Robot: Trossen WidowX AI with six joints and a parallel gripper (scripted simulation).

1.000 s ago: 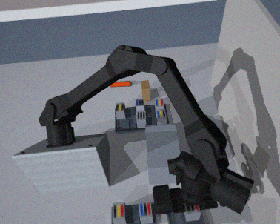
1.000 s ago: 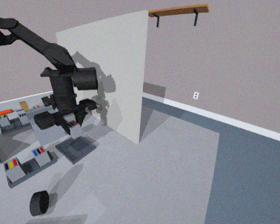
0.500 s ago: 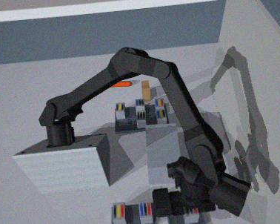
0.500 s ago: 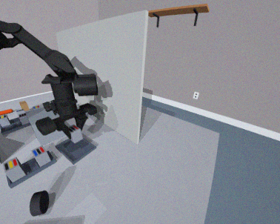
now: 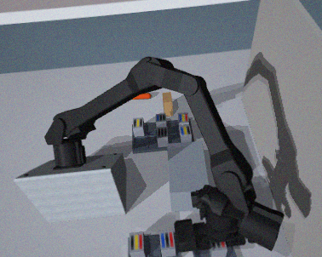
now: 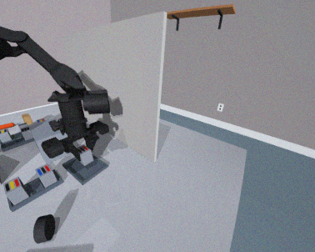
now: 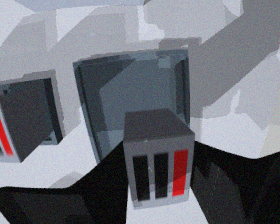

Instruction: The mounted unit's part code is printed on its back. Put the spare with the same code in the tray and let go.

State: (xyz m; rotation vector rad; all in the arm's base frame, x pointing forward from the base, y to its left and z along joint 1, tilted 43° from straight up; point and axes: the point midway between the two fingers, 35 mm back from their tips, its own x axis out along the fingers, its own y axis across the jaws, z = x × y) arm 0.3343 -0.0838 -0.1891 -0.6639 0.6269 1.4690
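Right now my gripper tip is 1 cm past the tray and 3 cm above it. The rest, counted from my gripper tip: tan block: 6 cm behind, 50 cm to the left; white wall panel: 20 cm ahead, 18 cm to the left, 19 cm above; black ring: 17 cm behind, 13 cm to the right, 1 cm below.
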